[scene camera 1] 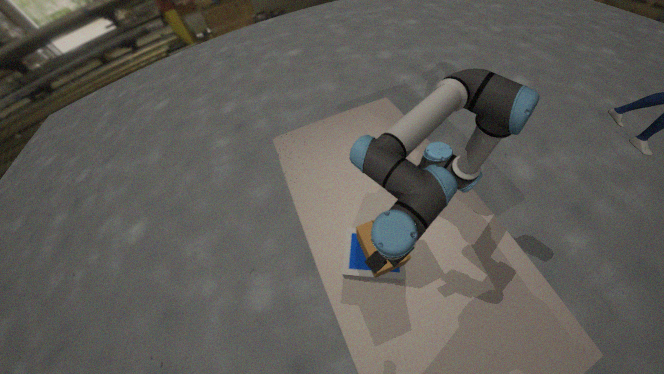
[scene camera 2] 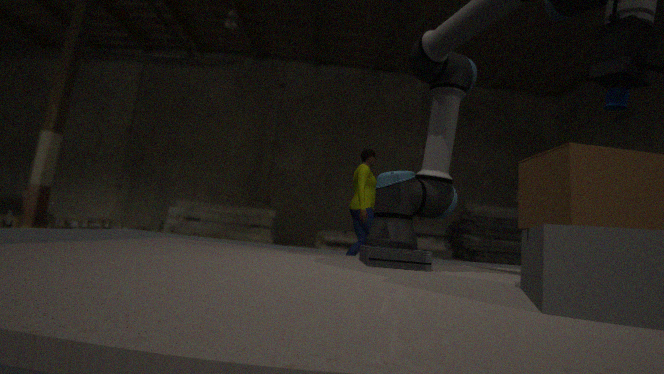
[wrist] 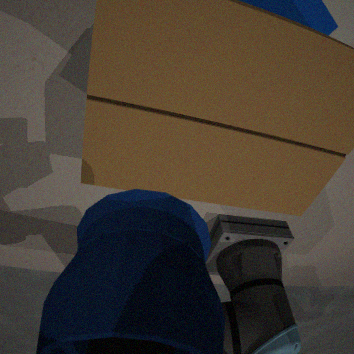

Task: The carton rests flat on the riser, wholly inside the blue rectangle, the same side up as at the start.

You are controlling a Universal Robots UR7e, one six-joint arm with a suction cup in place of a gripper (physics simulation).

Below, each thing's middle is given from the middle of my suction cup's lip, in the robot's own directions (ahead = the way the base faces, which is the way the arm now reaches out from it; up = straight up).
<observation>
The brown carton (scene camera 2: 576,184) is 18 cm below my suction cup, 5 cm to the right of it and 2 cm behind it. The rest, counted from my suction cup: grey riser (scene camera 2: 601,274) 30 cm below, 6 cm to the right.
</observation>
